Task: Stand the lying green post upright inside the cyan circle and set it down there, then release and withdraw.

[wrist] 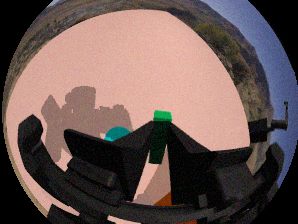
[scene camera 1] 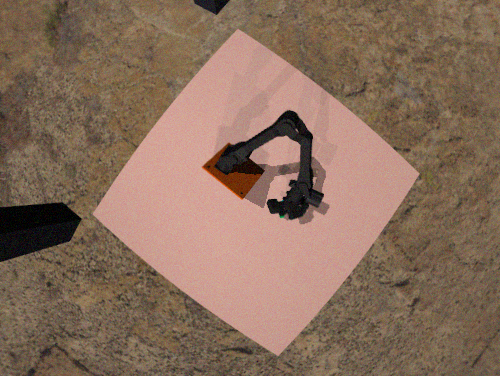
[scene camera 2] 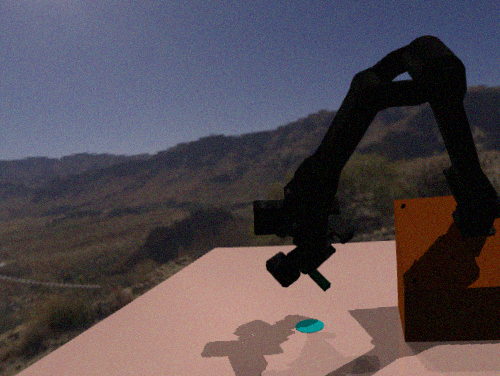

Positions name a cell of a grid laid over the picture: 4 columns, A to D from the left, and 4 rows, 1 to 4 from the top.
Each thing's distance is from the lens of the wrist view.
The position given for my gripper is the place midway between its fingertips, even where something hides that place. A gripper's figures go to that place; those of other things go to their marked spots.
my gripper (wrist: C3): 0.10 m
green post (wrist: C3): 0.09 m
